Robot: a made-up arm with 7 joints. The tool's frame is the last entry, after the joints.
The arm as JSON. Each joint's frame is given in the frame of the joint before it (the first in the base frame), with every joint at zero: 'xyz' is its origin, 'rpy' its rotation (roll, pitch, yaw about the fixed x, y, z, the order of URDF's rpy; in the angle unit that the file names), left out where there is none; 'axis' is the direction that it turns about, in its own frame. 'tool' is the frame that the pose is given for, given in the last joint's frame.
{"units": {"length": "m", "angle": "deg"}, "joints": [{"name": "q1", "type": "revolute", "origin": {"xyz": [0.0, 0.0, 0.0], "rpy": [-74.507, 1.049, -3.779]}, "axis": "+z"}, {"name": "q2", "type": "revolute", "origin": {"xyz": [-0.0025, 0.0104, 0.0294], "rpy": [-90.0, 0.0, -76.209]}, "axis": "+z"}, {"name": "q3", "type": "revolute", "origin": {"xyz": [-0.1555, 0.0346, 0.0], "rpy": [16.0, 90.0, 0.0]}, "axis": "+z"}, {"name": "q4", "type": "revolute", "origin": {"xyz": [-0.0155, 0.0, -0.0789], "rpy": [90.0, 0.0, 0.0]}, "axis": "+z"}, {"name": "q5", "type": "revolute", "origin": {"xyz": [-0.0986, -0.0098, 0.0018], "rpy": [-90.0, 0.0, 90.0]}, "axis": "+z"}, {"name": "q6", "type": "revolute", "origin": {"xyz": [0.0, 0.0, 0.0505], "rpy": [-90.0, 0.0, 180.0]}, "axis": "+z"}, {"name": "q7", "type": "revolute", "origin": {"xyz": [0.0, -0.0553, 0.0], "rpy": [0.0, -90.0, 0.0]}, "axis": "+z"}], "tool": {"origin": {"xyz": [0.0, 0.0, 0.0], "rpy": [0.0, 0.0, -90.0]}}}
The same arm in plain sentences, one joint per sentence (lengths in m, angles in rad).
The arm has seven revolute joints in a row. What follows holds with every joint at zero, and every direction is one of the base frame's. Joint 1 is mounted at the same point as the base frame's origin and turns about the direction (0.068403, 0.961235, 0.26711). Joint 2 is mounted 0.0005 m along -x and 0.0312 m along +y and 0.0021 m along -z from joint 1 and turns about the direction (0.968889, -0.0002, -0.247497). Joint 3 is mounted 0.0393 m along -x and 0.0096 m along +y and 0.1541 m along -z from joint 2 and turns about the direction (0.247497, -0.0001, 0.968889). Joint 4 is mounted 0.0045 m along -x and 0.0803 m along -z from joint 3 and turns about the direction (0.0002, 1, 0). Joint 5 is mounted 0.0931 m along +x and 0.0018 m along +y and 0.0339 m along -z from joint 4 and turns about the direction (0.968889, -0.0002, -0.247497). Joint 6 is mounted 0.0489 m along +x and 0.0125 m along -z from joint 5 and turns about the direction (0.0002, 1, 0). Joint 7 is mounted 0.0536 m along +x and 0.0137 m along -z from joint 6 and turns about the direction (0.247497, -0.0001, 0.968889). The tool frame, which is the frame that the pose is given for, is mounted at the same point as joint 7; its axes are the base frame's turned by roll 0, pitch 0.2501 and yaw -0.0002 rad (as in URDF: about the fixed x, then y, then z).
